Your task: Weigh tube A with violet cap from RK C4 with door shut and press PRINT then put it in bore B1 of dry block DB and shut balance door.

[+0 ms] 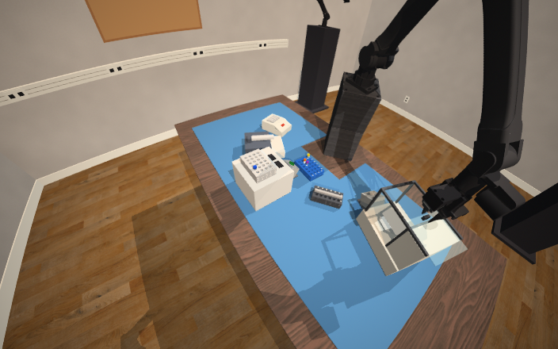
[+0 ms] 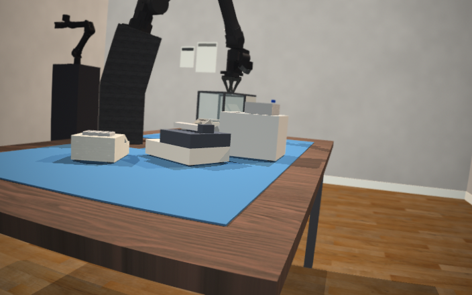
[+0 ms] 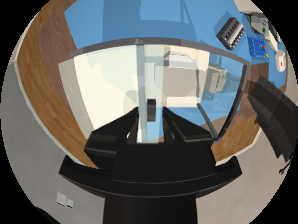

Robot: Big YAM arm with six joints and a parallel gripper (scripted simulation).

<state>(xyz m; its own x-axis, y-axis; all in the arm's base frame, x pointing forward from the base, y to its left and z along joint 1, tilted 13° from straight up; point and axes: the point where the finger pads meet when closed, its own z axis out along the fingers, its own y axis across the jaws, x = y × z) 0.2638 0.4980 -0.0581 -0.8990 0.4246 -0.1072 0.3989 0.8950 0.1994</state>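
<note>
Now: hand 3 cm to the right of the balance door, 1 cm short of it and 1 cm above it. From my hand the other things lie so: blue rack RK 49 cm to the right, 21 cm below, 1 cm behind; round white print key 19 cm to the right, 15 cm below, 8 cm behind; dark magnet block 32 cm to the right, 20 cm below, 5 cm ahead.
</note>
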